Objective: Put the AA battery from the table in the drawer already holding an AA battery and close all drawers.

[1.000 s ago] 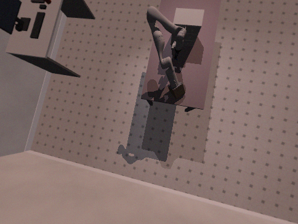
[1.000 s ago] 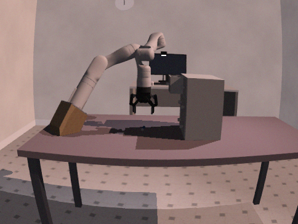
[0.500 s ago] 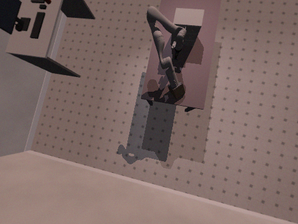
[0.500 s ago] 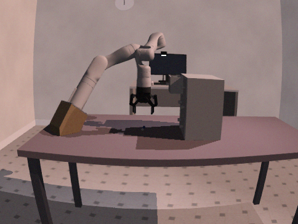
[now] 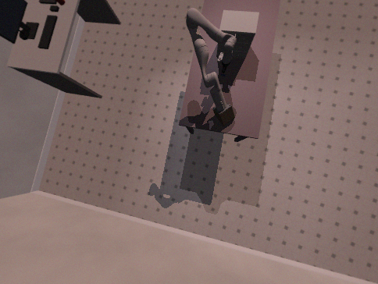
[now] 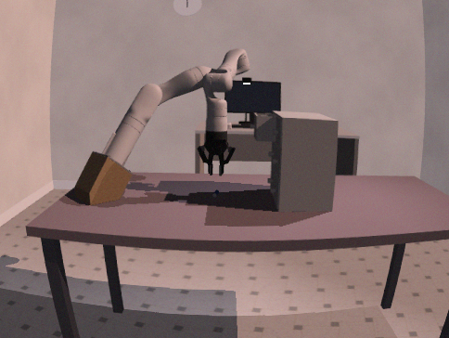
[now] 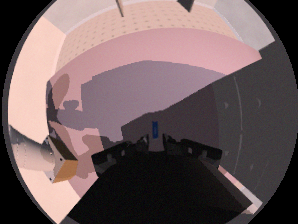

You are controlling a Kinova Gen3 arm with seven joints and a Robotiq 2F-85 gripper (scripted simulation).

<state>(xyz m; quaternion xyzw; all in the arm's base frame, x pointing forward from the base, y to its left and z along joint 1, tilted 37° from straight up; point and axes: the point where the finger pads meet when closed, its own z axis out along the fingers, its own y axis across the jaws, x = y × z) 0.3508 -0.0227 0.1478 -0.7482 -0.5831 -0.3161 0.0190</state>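
The AA battery lies 9 cm below my hand.
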